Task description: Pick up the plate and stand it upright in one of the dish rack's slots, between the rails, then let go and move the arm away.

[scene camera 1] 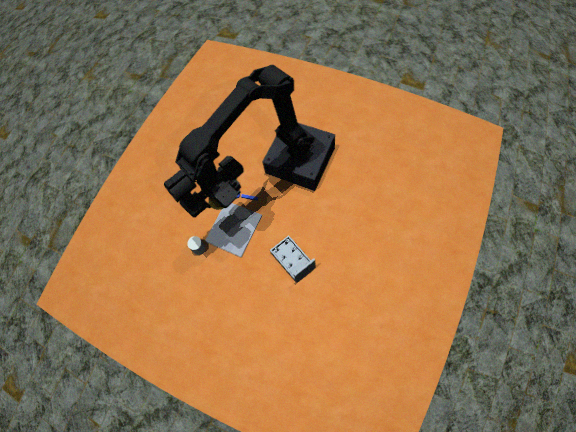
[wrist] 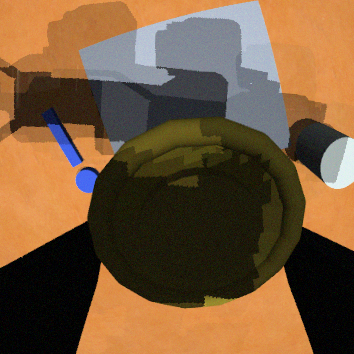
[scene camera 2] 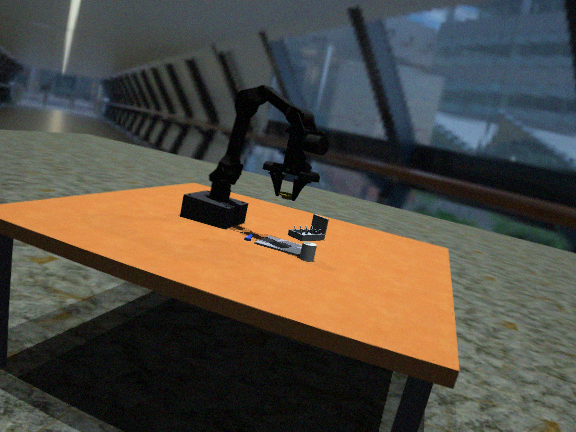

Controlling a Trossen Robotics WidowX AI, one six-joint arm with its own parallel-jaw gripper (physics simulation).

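Note:
The yellow plate [wrist: 195, 220] [scene camera 2: 286, 195] is held across its rim between the two fingers of my gripper [wrist: 194, 235] [scene camera 2: 286, 197], well above the table. Its round face is turned toward the wrist camera and lies roughly level in scene camera 2. In scene camera 1 the arm hides most of the plate, and a sliver of yellow [scene camera 1: 215, 204] shows beside the gripper. The white dish rack [scene camera 1: 291, 257] [scene camera 2: 306, 237] stands on the table, with small pegs and a taller dark panel at one end. It is apart from the gripper.
A light grey flat board [scene camera 1: 243, 248] [scene camera 2: 267, 243] [wrist: 260, 45] lies below the gripper. A white-topped grey cylinder [scene camera 1: 196, 245] [scene camera 2: 308, 252] [wrist: 330, 157] stands beside it. A blue item [scene camera 1: 248, 197] [scene camera 2: 249, 237] [wrist: 64, 142] lies near the board, on the orange table [scene camera 1: 350, 325] [scene camera 2: 225, 270].

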